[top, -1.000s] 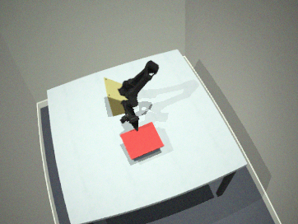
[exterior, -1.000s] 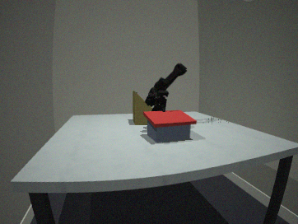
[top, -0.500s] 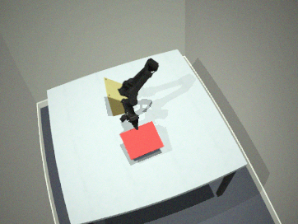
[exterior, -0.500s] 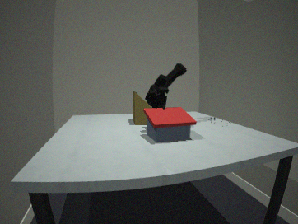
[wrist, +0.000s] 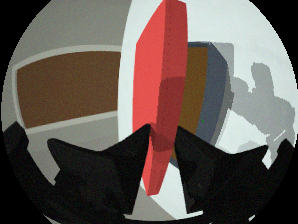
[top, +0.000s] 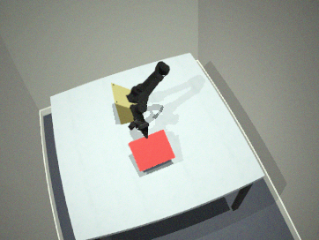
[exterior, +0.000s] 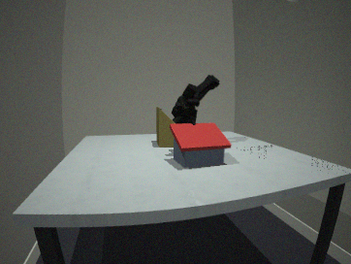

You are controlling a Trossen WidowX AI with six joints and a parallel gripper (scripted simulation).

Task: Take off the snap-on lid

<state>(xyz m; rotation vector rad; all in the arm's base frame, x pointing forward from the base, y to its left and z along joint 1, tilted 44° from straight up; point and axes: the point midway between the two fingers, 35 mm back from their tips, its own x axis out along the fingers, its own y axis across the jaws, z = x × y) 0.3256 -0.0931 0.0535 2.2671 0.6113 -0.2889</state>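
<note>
My gripper tip is now 8 cm short of the red lid and 3 cm above it. From my gripper tip the other things lie so: grey-blue storage box: 6 cm ahead, 11 cm below.
</note>
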